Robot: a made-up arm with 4 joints. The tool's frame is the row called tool.
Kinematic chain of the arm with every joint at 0, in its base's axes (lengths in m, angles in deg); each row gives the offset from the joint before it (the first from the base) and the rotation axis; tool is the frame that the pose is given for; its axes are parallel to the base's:
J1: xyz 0 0 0.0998 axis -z
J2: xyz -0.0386 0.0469 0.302 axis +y
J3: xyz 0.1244 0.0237 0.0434 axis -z
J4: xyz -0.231 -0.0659 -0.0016 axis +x
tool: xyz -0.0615 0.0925 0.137
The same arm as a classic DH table. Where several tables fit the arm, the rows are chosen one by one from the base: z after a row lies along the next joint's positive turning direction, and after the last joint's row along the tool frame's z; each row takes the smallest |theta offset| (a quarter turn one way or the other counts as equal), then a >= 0, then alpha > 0; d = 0 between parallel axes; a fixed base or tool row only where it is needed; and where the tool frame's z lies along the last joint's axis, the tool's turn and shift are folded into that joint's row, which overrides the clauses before.
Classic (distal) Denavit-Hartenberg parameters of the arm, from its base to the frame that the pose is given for. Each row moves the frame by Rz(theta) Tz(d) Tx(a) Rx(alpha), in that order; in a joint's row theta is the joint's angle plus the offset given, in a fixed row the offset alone. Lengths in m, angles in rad.
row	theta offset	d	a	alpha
base (fixed)	0	0	0	3.1416
J1	0	-0.4018	-0.0386	1.5708
J2	0	0.0706	0.1244	-1.5708
J3	1.5708	-0.0418	0.0659	1.5708
J4	0	-0.2925	-0.0925	1.5708
tool (fixed)	1.5708	0.137	0	0

